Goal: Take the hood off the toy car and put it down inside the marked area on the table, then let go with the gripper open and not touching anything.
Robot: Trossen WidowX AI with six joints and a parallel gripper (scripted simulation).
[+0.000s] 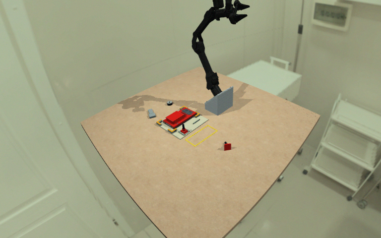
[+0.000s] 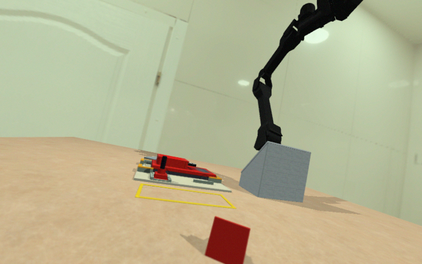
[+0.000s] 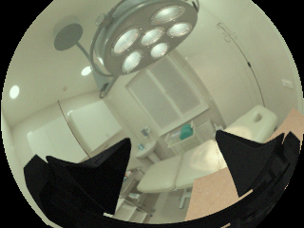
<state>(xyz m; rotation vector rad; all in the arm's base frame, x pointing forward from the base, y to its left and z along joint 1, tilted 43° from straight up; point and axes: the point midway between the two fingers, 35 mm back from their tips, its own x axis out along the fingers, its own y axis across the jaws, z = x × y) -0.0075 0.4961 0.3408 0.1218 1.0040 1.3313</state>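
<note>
Now: the red hood 64 cm below my gripper tip, 40 cm ahead of it and 30 cm to the right of it. The rest, counted from my gripper tip: grey base plate (67 cm below, 38 cm ahead, 27 cm to the right).
</note>
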